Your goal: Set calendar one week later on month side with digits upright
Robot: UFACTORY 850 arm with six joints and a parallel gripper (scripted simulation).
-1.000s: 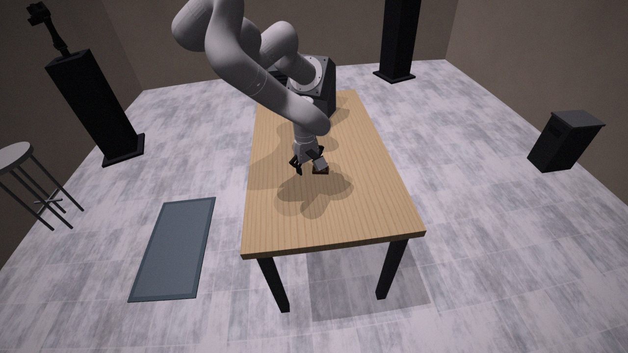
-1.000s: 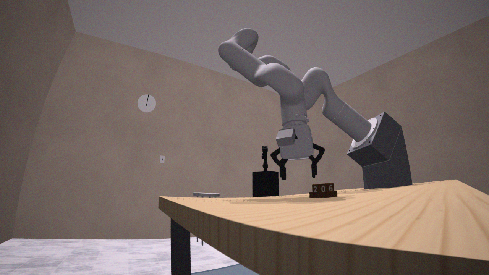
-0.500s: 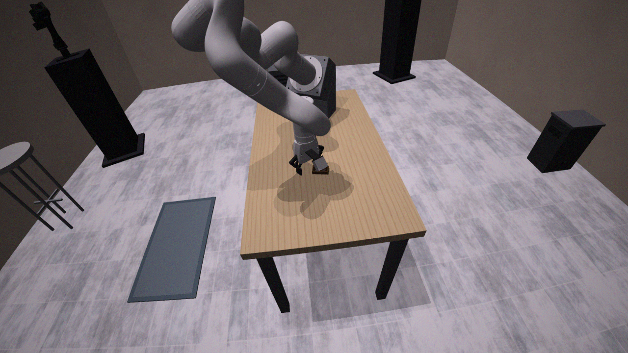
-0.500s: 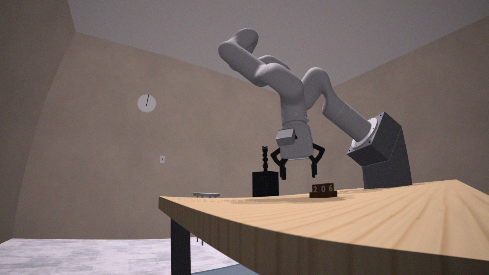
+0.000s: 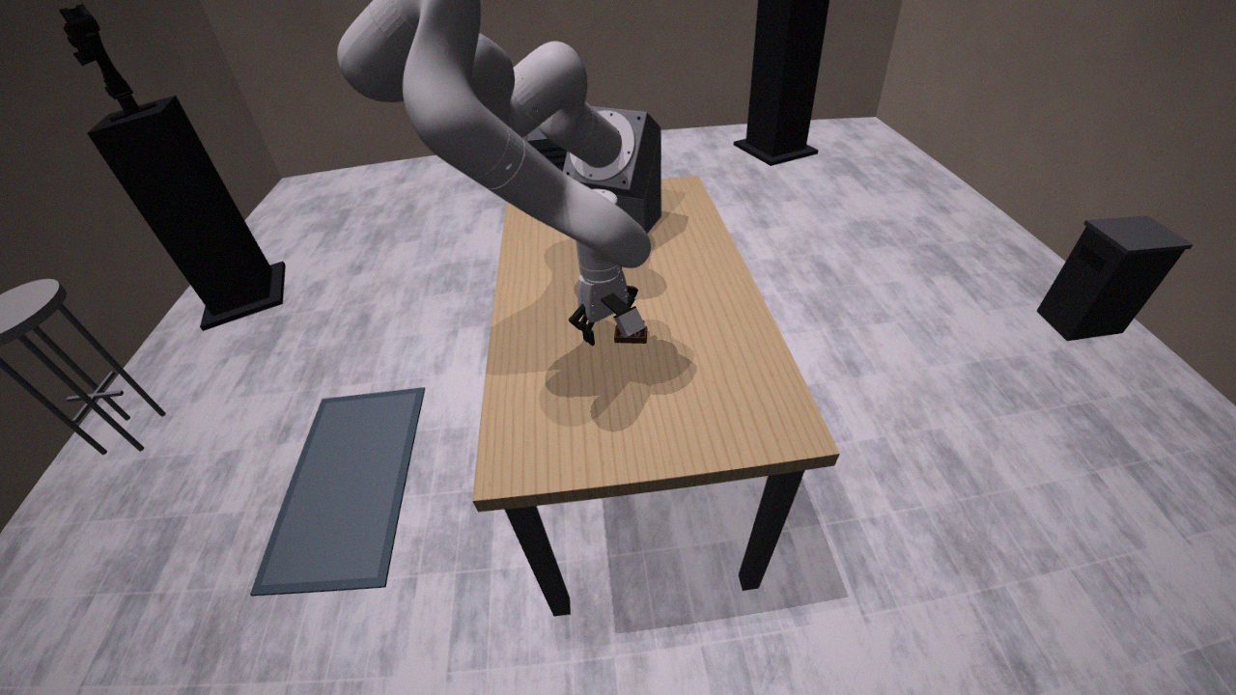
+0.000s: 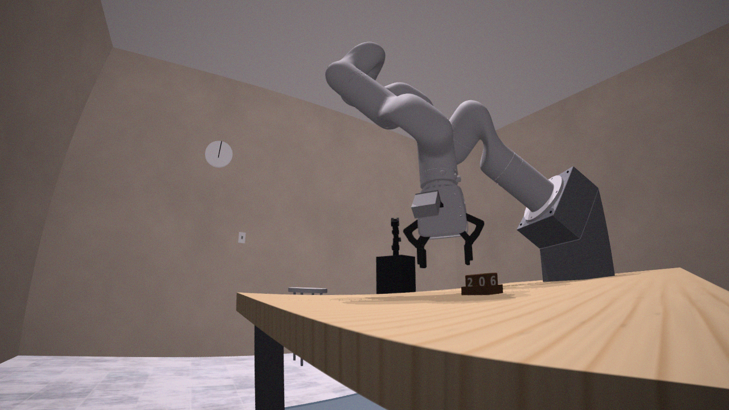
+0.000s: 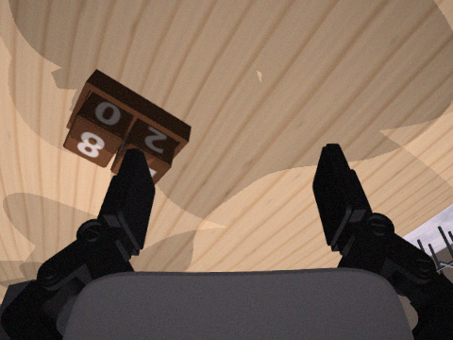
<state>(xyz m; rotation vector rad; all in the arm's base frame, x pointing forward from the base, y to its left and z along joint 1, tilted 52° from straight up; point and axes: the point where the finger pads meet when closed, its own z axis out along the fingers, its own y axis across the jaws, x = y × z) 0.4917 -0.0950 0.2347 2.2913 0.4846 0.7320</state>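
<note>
My hand is 7 cm to the right of the dark brown tray, 6 cm above it and 2 cm past it.
</note>
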